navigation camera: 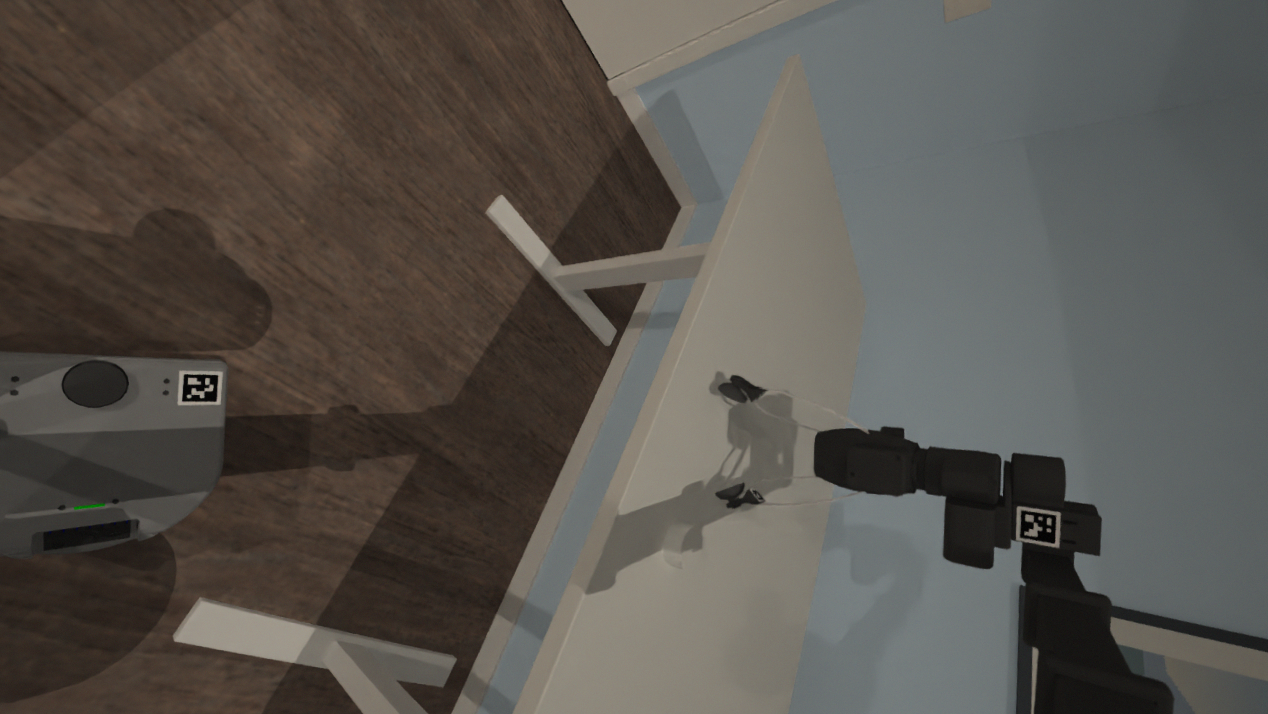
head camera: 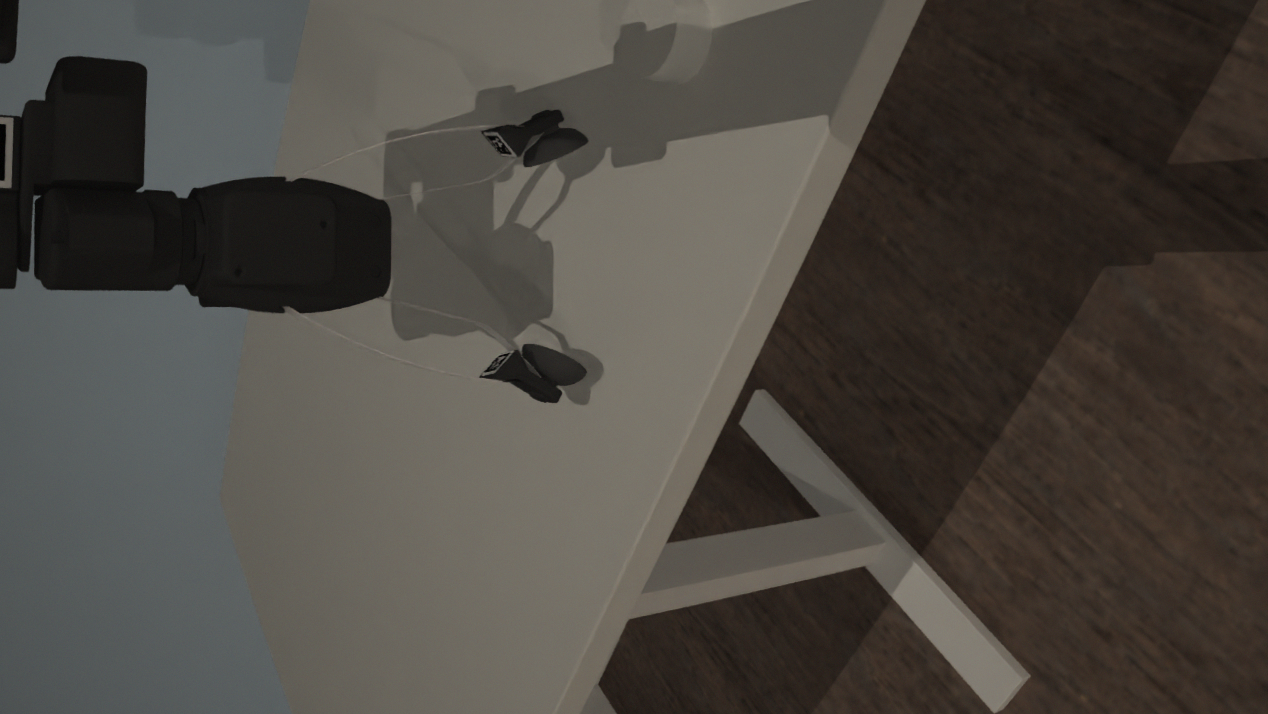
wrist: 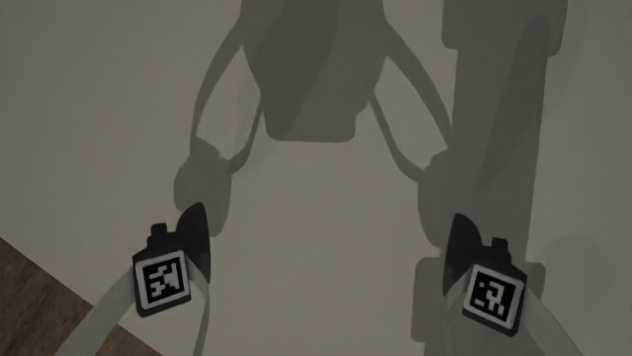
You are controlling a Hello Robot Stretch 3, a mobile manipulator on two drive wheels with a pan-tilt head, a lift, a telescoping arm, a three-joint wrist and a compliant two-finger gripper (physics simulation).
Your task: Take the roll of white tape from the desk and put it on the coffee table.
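Observation:
The roll of white tape lies on the white desk, partly in the arm's shadow. It is near the top edge of the head view and does not show in the wrist view. My gripper is open and empty, pointing down over the desk top, with its fingertips close above the surface. It is to one side of the roll: below it in the head view, above it in the navigation view. The coffee table does not show.
A desk leg with a foot bar stands on the wooden floor. A second foot bar shows in the navigation view. The robot's base is at the left there. A blue wall is behind the desk.

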